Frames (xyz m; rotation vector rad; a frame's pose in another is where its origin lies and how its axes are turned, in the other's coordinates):
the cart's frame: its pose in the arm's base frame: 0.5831 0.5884 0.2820 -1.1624 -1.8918 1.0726
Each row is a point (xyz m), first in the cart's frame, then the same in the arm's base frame.
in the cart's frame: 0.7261 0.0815 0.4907
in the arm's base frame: -0.0805 1.1284 0.0753
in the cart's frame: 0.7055 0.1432 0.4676
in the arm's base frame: -0.0301 1.1329 0.0284
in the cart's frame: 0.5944 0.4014 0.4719
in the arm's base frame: 0.1050 1.0990 -0.2158
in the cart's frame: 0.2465 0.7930 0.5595
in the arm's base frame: 0.3104 0.8589 -0.6427
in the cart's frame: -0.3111 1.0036 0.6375
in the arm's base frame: 0.5373 0.3812 -0.9285
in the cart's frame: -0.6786 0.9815 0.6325
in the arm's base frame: 0.6746 0.0402 -0.9489
